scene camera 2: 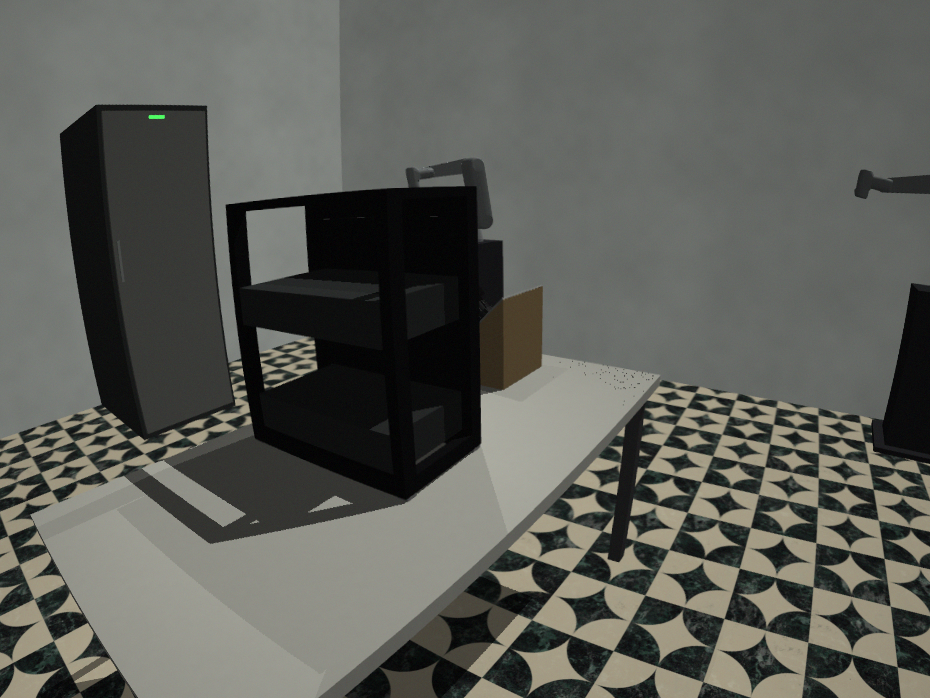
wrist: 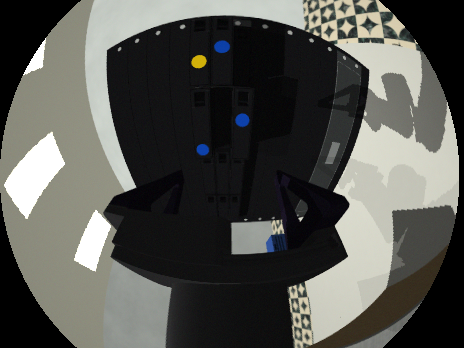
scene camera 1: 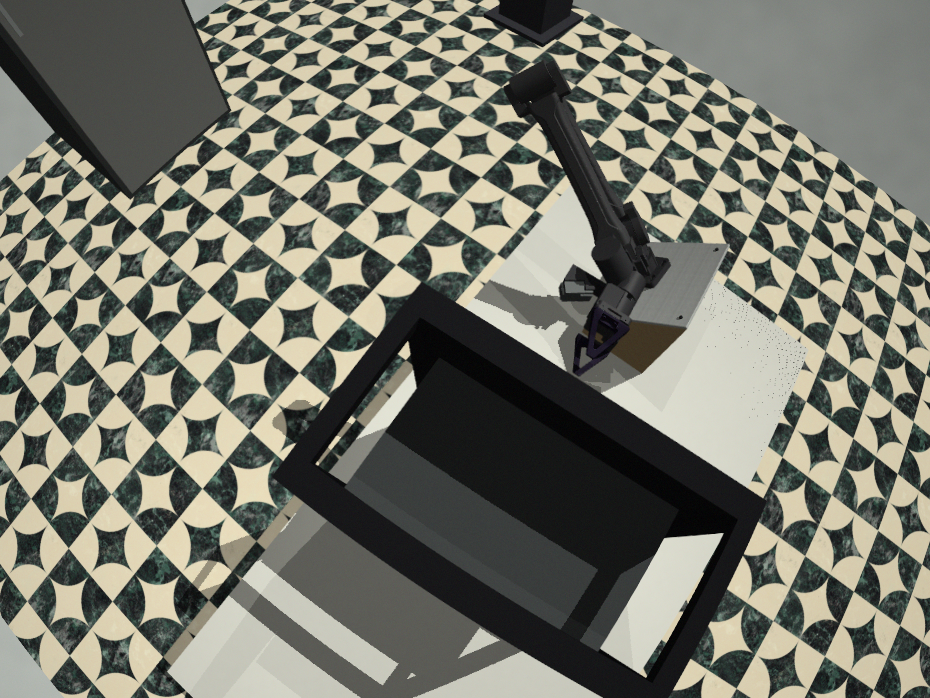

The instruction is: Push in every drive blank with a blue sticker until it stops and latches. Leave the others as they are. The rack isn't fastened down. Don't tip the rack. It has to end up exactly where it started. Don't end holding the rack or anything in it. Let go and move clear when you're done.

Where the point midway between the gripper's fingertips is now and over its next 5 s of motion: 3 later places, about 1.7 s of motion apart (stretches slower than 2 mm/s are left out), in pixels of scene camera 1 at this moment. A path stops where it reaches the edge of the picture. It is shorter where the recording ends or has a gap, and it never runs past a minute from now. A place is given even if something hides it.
My gripper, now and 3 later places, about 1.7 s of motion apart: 582,366; 540,351; 556,372; 542,400
